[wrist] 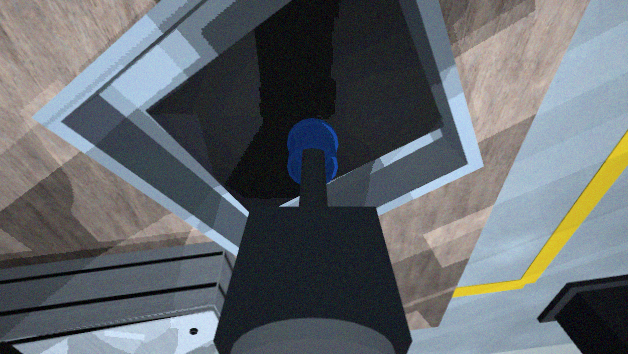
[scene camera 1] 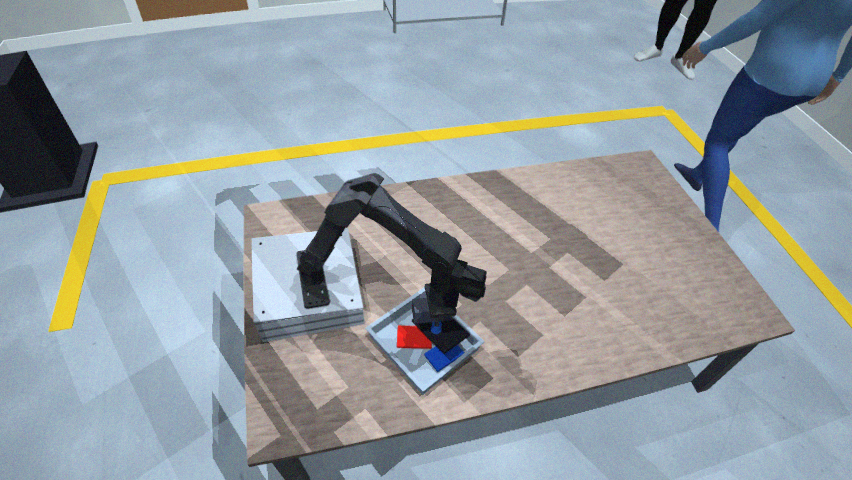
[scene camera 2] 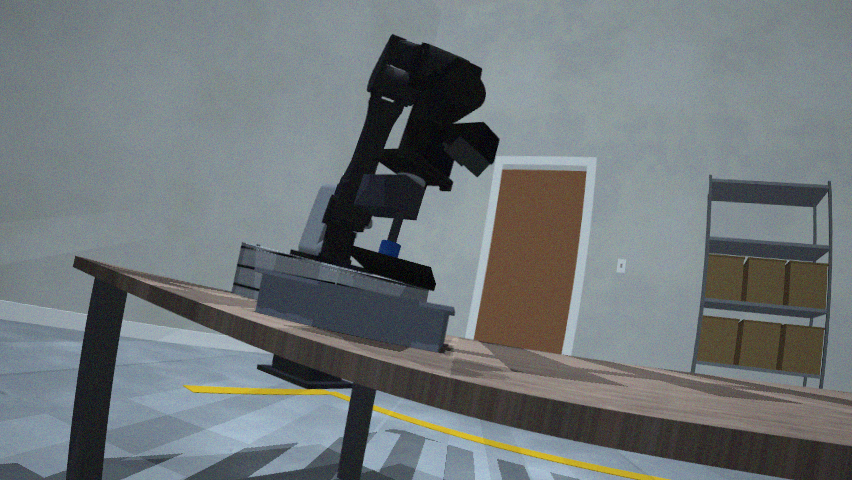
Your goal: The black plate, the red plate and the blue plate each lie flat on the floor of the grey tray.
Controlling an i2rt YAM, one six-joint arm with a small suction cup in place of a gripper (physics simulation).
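Seen in the pictures: hand, its tool point: (wrist: 313, 133) (scene camera 1: 435, 331) (scene camera 2: 382, 270); arm's base, origin of its link: (scene camera 1: 312, 278) (scene camera 2: 333, 265).
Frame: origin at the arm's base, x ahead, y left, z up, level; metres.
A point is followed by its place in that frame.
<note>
My suction cup (scene camera 1: 436, 326) {z -0.021, x 0.298, y -0.247 m} (scene camera 2: 389, 248) (wrist: 312, 137) is blue and holds the black plate (scene camera 1: 448, 340) {z -0.008, x 0.321, y -0.288 m} (scene camera 2: 405, 271) {z -0.021, x 0.352, y -0.280 m} (wrist: 385, 100) {z -0.008, x 0.319, y -0.287 m} from above. The black plate is over the grey tray (scene camera 1: 394, 360) {z -0.054, x 0.173, y -0.285 m} (scene camera 2: 351, 310) {z -0.077, x 0.327, y -0.332 m} (wrist: 462, 110) {z -0.053, x 0.280, y -0.359 m}; in scene camera 2 much of it shows above the tray's wall. The red plate (scene camera 1: 411, 337) {z -0.090, x 0.241, y -0.209 m} lies flat on the tray floor, left of the cup in scene camera 1. The blue plate (scene camera 1: 441, 359) {z -0.089, x 0.303, y -0.298 m} lies in the tray's near right part, and the black plate overlaps part of it in that view. The red and blue plates do not show in the other two views.
The arm's base stands on a light stacked block (scene camera 1: 280, 256) {z 0.009, x -0.082, y 0.096 m} (scene camera 2: 247, 271) {z -0.051, x -0.129, y -0.115 m} left of the tray. All stand on a wooden table (scene camera 1: 626, 238) {z -0.103, x 1.074, y -0.021 m} (scene camera 2: 596, 381) {z -0.103, x 0.586, y -0.291 m}. A person in blue (scene camera 1: 792, 53) stands beyond the table's right side, and another person's legs (scene camera 1: 673, 29) show farther back.
</note>
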